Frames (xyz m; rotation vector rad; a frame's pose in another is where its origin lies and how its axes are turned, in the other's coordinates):
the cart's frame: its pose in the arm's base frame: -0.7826 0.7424 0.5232 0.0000 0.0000 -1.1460
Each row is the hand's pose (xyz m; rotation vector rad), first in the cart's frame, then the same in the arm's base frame.
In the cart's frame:
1: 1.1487 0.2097 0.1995 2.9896 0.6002 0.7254
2: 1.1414 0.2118 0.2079 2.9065 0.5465 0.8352
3: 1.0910 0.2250 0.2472 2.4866 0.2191 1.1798
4: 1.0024 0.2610 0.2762 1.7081 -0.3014 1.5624
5: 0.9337 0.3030 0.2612 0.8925 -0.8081 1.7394
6: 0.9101 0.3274 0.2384 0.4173 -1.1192 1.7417
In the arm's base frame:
1: -0.1181 -0.2178 0.7227 2.6325 -1.0358 0.5598
2: -0.1192 -0.2103 0.7311 2.5221 -1.0283 0.5938
3: -0.1280 -0.1589 0.7704 1.9994 -1.0539 0.6365
4: -0.1317 -0.0633 0.7994 1.1321 -1.0497 0.6875
5: -0.1217 0.0166 0.7844 0.2754 -1.0270 0.7201
6: -0.1092 0.0481 0.7616 -0.2262 -1.0303 0.7204

